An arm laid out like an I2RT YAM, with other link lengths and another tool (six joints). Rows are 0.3 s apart.
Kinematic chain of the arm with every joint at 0, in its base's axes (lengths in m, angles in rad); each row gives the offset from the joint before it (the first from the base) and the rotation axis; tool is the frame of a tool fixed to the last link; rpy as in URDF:
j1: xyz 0 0 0.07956 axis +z
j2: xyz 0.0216 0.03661 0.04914 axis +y
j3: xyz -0.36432 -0.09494 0 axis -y
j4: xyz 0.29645 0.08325 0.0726 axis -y
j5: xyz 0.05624 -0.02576 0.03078 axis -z
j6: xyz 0.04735 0 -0.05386 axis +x
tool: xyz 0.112 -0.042 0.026 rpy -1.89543 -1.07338 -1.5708
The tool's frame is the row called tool.
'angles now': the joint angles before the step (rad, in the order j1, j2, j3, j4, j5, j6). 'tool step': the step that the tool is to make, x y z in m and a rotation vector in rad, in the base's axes. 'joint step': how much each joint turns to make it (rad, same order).
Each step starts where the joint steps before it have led.
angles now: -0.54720 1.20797 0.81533 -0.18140 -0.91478 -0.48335
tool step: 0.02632 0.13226 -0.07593 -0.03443 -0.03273 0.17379
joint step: 0.48935 0.06558 -0.25897 0.49182 0.29014 0.17791
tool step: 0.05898 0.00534 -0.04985 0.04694 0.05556 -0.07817
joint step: 0.06850 0.26832 0.03119 0.24372 0.11709 0.11789
